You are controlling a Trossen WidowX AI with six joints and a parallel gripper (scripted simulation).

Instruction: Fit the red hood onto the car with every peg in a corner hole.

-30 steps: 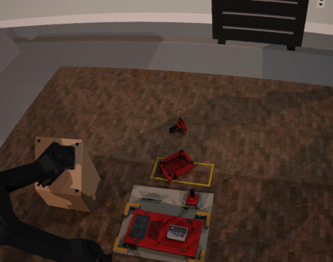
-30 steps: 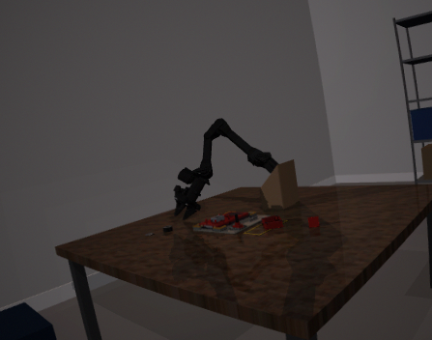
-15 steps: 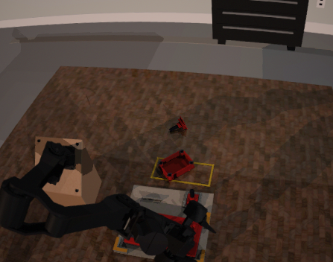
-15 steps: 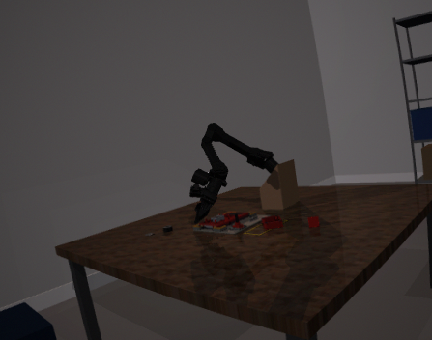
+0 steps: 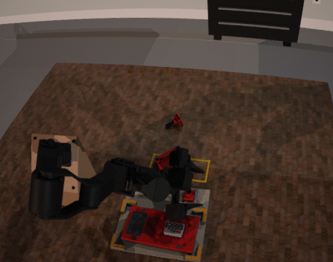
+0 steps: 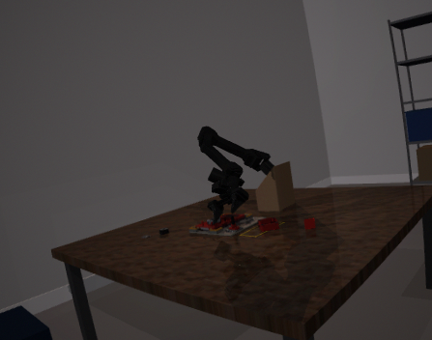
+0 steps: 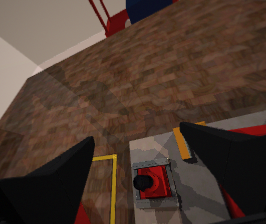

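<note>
The red hood lies 130 mm to the left of my gripper tip, 110 mm behind it and 60 mm below it. Round my gripper tip: grey engine block (110 mm to the right, 70 mm behind, 50 mm below); grey jig (100 mm behind, 90 mm to the right, 60 mm below).
</note>
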